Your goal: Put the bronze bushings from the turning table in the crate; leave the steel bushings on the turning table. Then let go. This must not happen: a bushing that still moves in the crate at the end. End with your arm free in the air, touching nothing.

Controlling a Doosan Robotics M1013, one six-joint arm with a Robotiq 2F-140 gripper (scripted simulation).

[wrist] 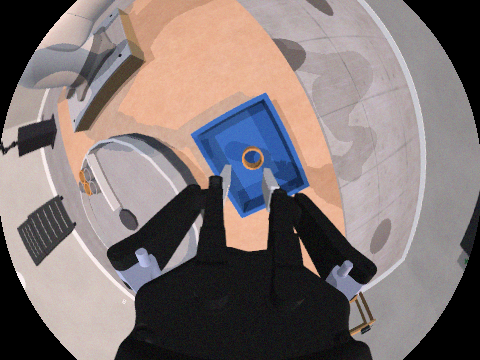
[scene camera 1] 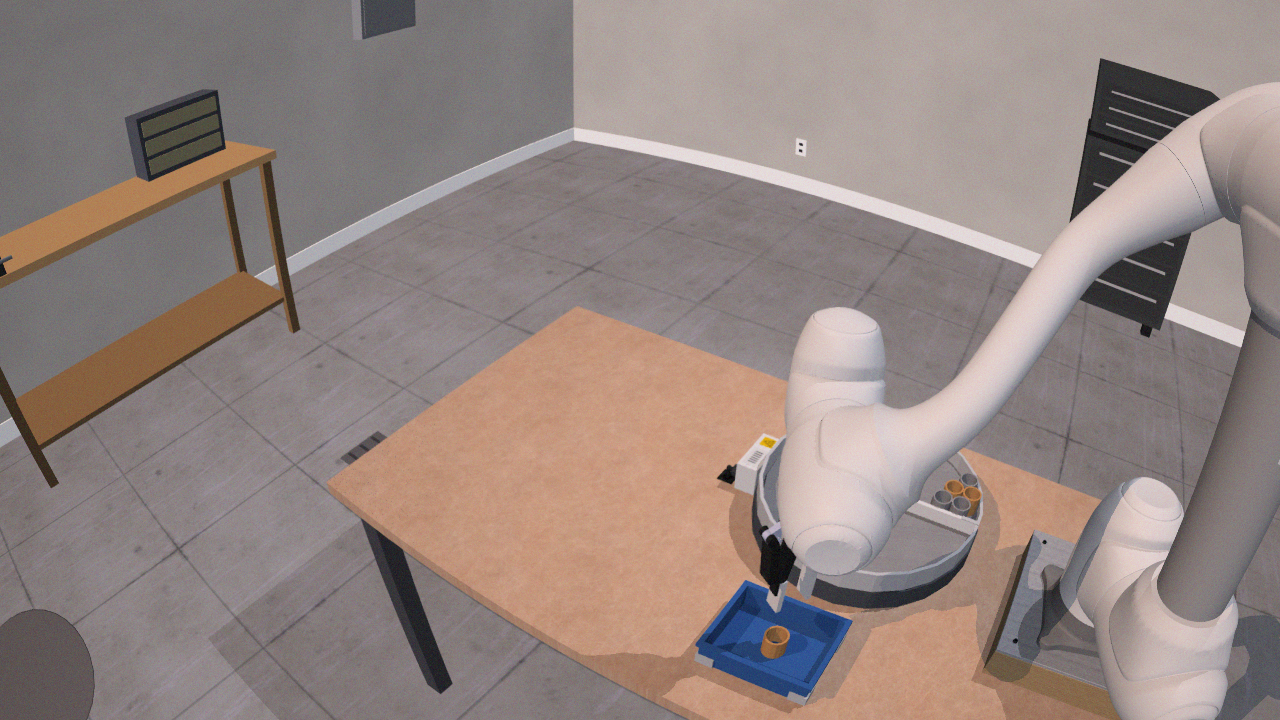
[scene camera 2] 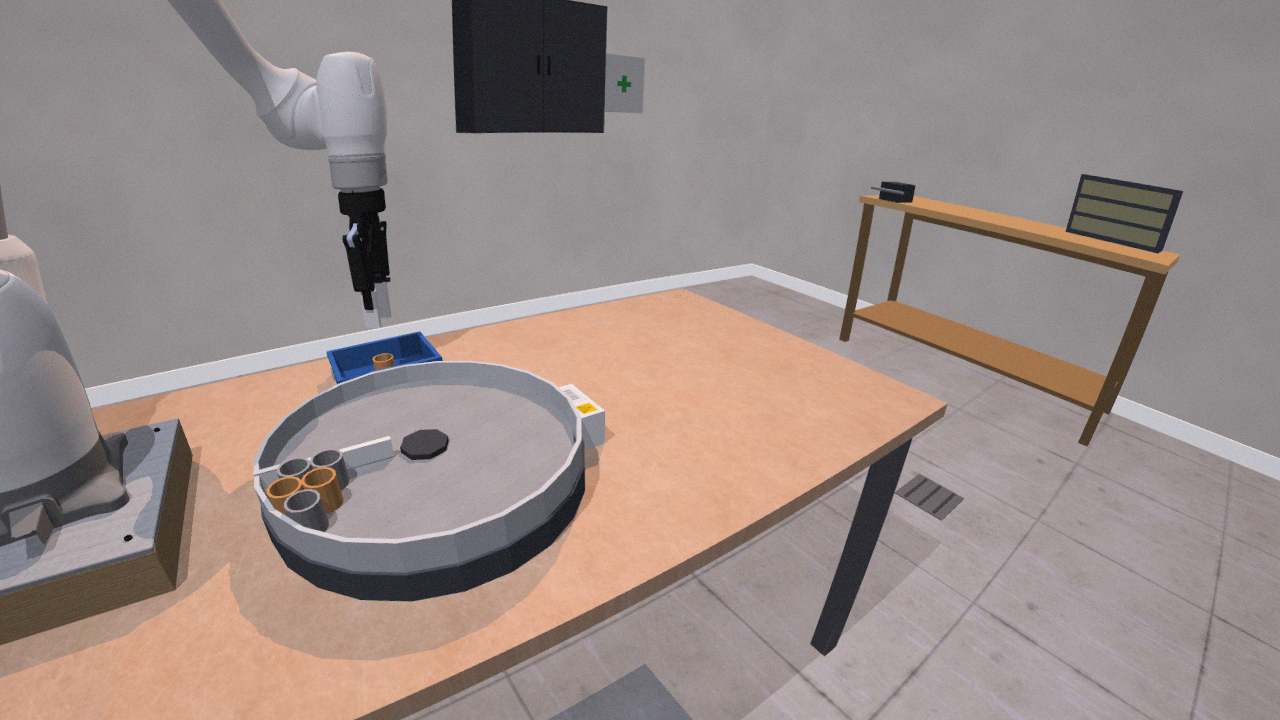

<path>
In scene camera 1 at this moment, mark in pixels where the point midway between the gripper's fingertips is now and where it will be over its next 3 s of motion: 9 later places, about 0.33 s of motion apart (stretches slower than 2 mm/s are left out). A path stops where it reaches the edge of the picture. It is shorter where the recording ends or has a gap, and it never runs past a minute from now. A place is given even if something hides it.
My gripper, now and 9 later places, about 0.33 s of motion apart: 788, 599; 807, 587; 840, 564; 872, 542; 902, 519; 926, 500; 939, 488; 944, 485; 944, 484; 943, 487
</path>
